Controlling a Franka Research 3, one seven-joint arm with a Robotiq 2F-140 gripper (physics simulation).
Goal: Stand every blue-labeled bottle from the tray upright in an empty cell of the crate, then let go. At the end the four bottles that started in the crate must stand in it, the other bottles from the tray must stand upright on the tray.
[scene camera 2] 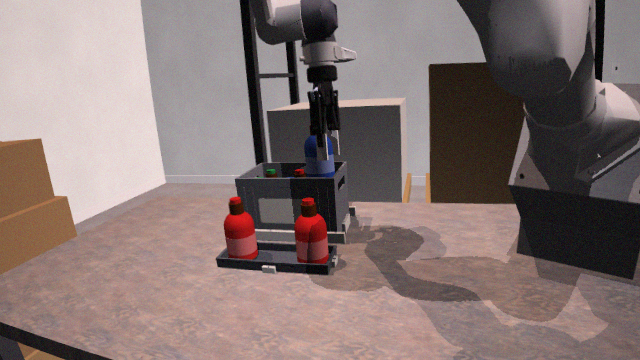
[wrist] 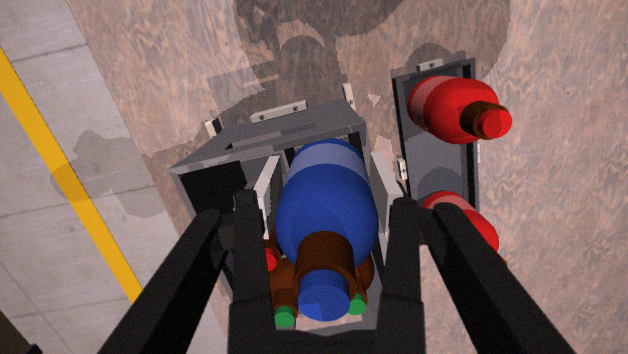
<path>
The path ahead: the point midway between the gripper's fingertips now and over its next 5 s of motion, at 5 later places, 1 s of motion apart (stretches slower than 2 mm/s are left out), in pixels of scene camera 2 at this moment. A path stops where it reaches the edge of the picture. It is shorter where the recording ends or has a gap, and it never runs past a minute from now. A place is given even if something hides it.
My gripper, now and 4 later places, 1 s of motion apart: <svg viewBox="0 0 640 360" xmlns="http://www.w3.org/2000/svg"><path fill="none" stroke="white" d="M329 157L329 165L330 173L330 172L323 110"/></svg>
</path>
